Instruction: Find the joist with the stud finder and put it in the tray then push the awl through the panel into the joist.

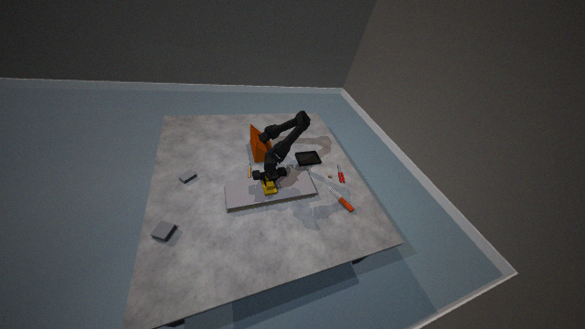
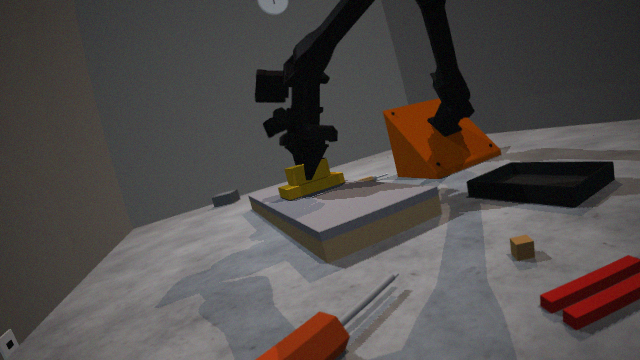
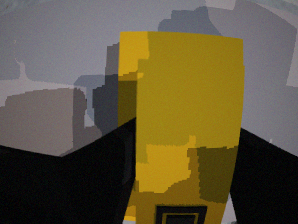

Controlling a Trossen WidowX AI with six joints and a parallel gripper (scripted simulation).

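Now: gripper tip 40 mm past the indicator light and 30 mm below it. From my gripper tip the other things lie so: black tray: 210 mm behind, 360 mm to the left, 50 mm below; then yellow stud finder: 20 mm behind, 20 mm above; then awl: 190 mm behind, 70 mm to the right, 60 mm below.
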